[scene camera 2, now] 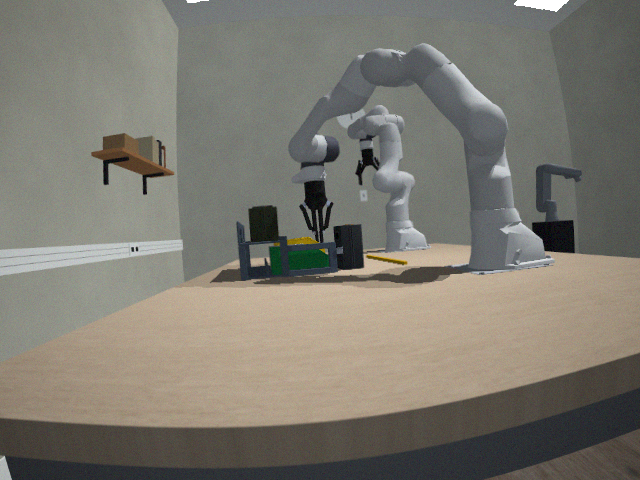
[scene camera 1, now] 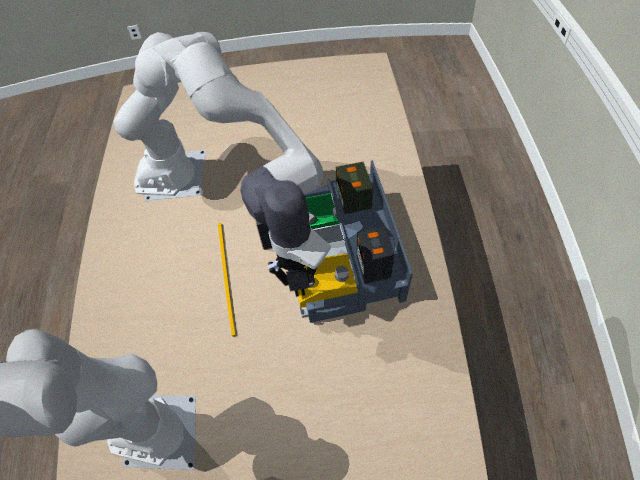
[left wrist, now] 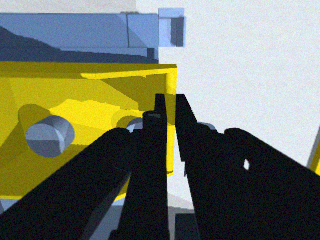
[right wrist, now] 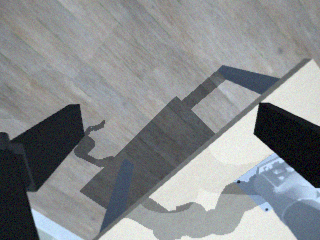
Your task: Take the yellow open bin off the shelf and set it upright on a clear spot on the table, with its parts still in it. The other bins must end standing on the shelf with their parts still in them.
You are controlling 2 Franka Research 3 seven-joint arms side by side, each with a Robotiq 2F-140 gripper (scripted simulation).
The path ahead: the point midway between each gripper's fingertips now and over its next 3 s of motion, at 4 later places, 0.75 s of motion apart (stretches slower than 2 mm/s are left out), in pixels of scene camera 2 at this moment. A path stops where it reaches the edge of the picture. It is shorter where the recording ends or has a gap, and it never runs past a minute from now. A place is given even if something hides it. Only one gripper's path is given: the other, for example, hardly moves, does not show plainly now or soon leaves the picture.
The left gripper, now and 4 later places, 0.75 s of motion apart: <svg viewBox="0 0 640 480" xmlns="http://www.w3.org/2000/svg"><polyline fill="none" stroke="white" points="320,248 334,247 348,246 353,245 354,245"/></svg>
